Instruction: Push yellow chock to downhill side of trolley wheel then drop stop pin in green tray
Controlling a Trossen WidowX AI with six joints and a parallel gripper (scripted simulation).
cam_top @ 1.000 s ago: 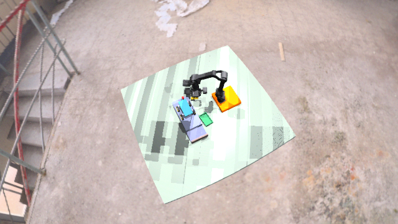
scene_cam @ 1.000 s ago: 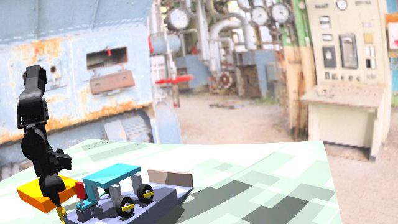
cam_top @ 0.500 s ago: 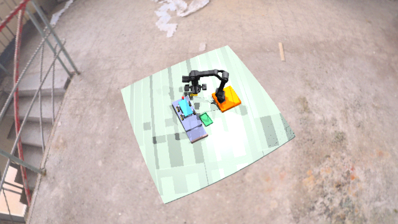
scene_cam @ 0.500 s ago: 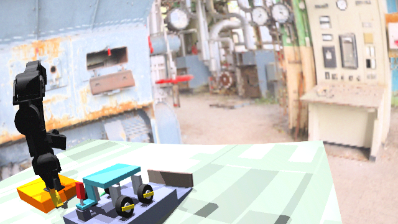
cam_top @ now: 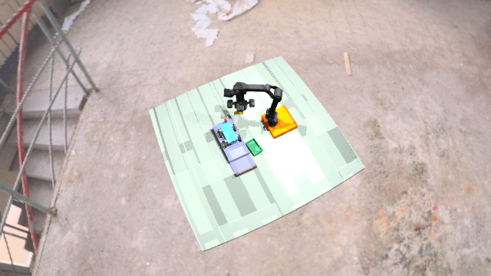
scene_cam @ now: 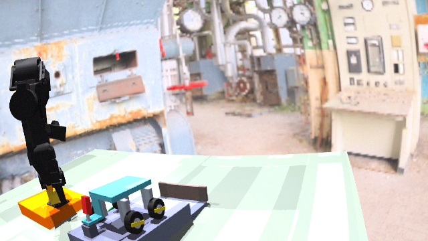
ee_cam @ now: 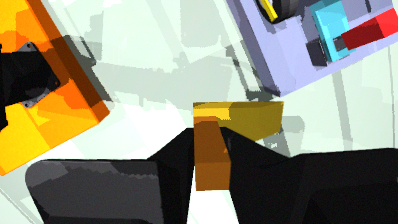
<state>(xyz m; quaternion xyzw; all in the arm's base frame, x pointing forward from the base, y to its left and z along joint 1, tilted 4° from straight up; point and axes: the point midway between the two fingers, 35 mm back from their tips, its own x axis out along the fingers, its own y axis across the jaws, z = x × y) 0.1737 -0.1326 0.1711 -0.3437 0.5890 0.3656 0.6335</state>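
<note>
Now: gripper tip 160 mm short of the trolley, 90 mm to the right of it and 60 mm above it. The rest, counted from my gripper tip: red-headed stop pin: 130 mm ahead, 10 mm to the right, 40 mm below; then yellow chock: 20 mm ahead, 10 mm to the right, 10 mm below; then grey-blue ramp: 160 mm ahead, 90 mm to the left, 130 mm below.
</note>
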